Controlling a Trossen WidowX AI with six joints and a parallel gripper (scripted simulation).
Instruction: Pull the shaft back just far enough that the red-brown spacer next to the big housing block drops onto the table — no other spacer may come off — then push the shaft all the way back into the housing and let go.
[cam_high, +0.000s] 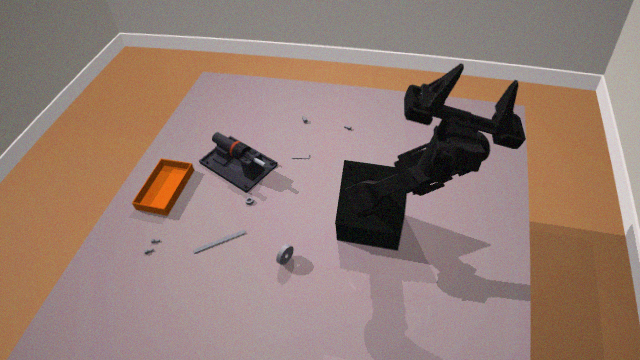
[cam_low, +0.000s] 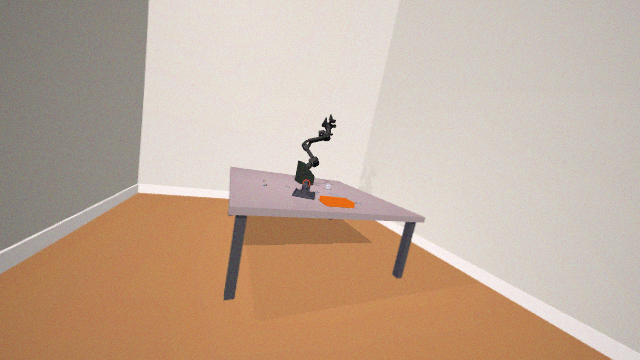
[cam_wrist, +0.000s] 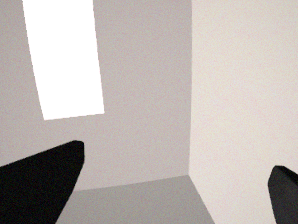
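My gripper tip is 64 cm short of the grey shaft, 37 cm to the left of it and 64 cm above it. From my gripper tip the other things lie so: orange tray 89 cm ahead, 24 cm to the right, 71 cm below; then red-brown spacer 67 cm ahead, 39 cm to the right, 64 cm below; then small pin 47 cm ahead, 46 cm to the right, 71 cm below.
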